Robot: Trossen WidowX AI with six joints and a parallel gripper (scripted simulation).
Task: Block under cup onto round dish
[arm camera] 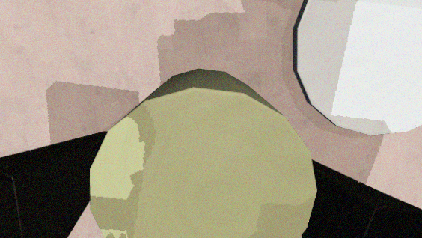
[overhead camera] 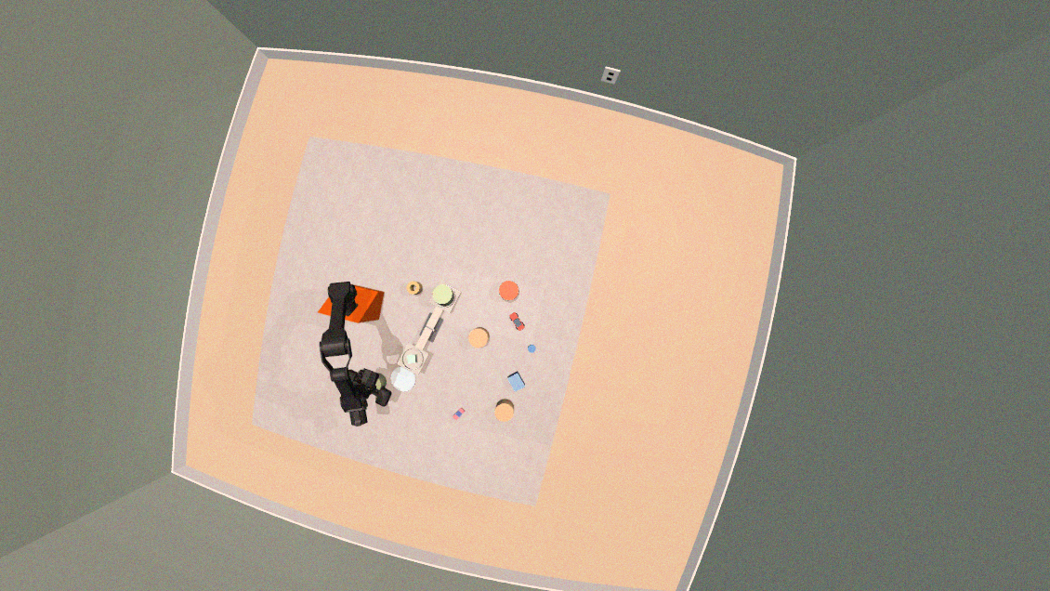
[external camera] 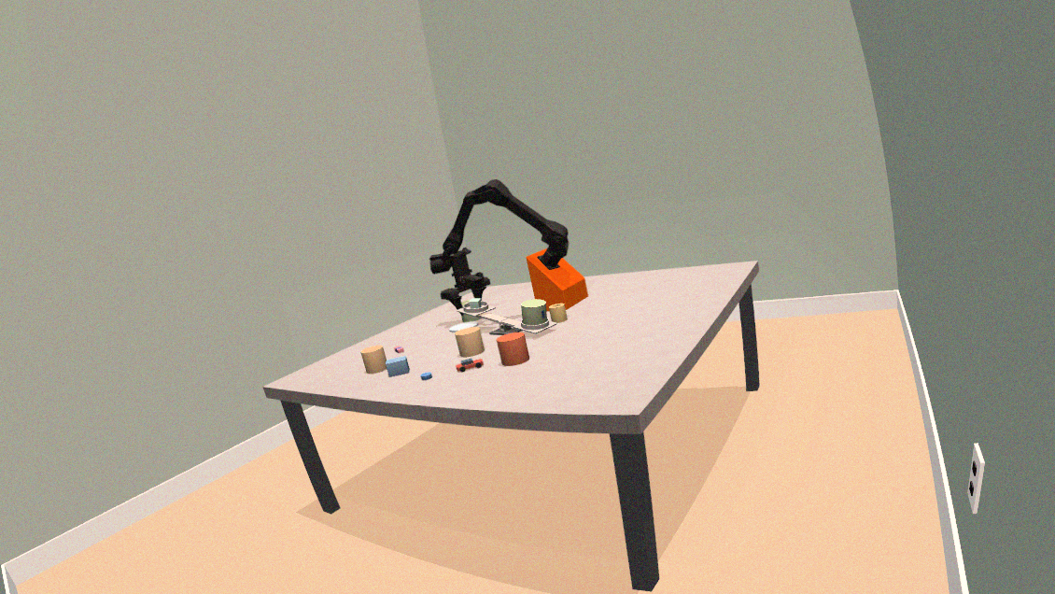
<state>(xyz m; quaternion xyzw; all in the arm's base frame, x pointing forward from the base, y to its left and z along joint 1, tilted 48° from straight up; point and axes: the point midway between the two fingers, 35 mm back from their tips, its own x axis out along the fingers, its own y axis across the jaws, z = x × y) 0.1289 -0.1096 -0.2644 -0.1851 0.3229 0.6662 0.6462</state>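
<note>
The green block lies 160 mm to the left of my gripper tip, 130 mm ahead of it and 60 mm above it. The rest, counted from my gripper tip: yellow ring (400 mm to the left, 50 mm ahead); white round dish (100 mm ahead, 40 mm to the left, 30 mm below); pink piece (350 mm ahead, 20 mm to the right, 20 mm below).
</note>
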